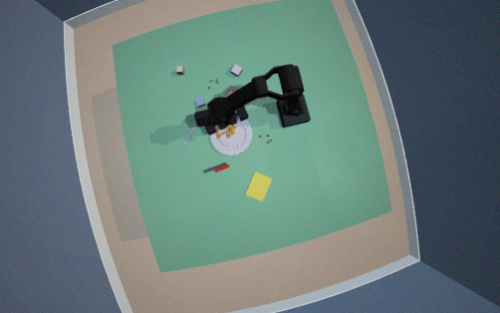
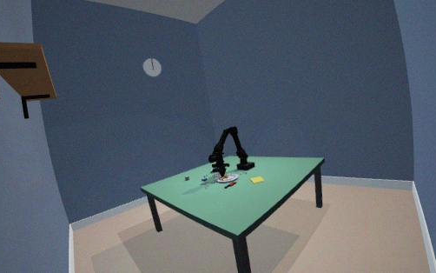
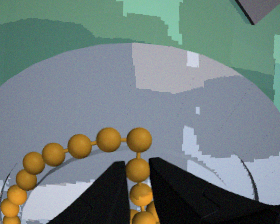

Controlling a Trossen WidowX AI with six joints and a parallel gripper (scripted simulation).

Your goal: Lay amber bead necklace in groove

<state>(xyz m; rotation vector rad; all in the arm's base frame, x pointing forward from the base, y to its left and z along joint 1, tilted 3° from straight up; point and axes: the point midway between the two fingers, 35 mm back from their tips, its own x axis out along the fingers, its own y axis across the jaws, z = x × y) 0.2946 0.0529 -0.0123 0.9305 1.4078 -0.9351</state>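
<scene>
Right now my gripper tip is 1 cm past the round grey bead board, 5 cm to the right of it and 1 cm above it. Round my gripper tip: grey rod 19 cm ahead, 4 cm to the left, 1 cm below; then blue block 13 cm ahead, 11 cm to the right, 1 cm below; then grey plate 3 cm behind, 14 cm to the right, 1 cm below.
</scene>
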